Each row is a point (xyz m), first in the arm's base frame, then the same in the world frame.
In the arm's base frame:
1: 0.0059 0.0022 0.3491
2: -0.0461 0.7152 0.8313
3: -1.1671 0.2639 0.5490
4: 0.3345 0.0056 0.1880
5: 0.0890 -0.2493 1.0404
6: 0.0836 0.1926 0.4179
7: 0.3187 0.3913 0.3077
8: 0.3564 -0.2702 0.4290
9: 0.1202 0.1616 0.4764
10: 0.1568 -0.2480 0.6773
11: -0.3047 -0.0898 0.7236
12: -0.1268 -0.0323 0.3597
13: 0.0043 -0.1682 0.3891
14: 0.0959 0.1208 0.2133
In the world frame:
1: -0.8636 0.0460 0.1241
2: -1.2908 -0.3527 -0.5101
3: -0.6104 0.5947 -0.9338
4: -1.0387 -0.0312 0.4361
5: -0.4273 -0.5276 -0.0453
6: -1.0311 -0.0702 0.0498
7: -1.3245 -0.1441 0.1736
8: -0.7211 -0.2127 0.4649
9: -0.9960 -0.1362 0.0611
10: -0.5820 -0.2854 0.1868
11: -0.5418 -0.0483 -0.2402
12: -0.7838 0.1222 0.0422
13: -0.7011 0.0284 0.1867
14: -1.0463 0.0878 0.1981

